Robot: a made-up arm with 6 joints.
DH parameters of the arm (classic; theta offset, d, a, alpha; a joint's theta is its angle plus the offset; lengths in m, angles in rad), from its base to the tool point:
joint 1: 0 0.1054 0 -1.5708
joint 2: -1.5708 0 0.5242 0
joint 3: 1.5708 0.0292 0 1.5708
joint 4: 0 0.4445 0 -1.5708
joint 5: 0 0 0 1.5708
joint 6: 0 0.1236 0 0
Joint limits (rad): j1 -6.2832..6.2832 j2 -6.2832..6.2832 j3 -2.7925..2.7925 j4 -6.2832..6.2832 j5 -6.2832..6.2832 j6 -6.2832..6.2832
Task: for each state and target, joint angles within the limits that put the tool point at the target. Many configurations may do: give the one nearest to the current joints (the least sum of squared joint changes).
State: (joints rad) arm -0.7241 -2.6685 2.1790 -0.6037 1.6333 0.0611
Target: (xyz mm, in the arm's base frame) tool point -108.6 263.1 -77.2
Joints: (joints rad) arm -1.2453 -3.0970 2.1853 -0.4111 1.8124 0.0611
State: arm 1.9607 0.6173 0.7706 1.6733 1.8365 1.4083
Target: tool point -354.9 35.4 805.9
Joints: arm 2.6415 -0.0325 1.1308 1.5712 2.0460 1.4083
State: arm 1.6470 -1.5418 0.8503 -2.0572 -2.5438 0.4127
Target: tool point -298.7 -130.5 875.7
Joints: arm 0.8136 -0.7292 0.7555 -1.9505 -2.1146 0.4127
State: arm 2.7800 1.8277 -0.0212 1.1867 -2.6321 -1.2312
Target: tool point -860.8 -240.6 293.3
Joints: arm 3.4902 1.4255 -0.0199 1.1019 -2.0649 -1.2312
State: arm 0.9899 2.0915 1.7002 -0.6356 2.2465 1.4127
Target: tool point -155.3 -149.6 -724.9
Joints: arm 0.6110 2.9212 0.7841 -0.5313 1.5707 1.4127
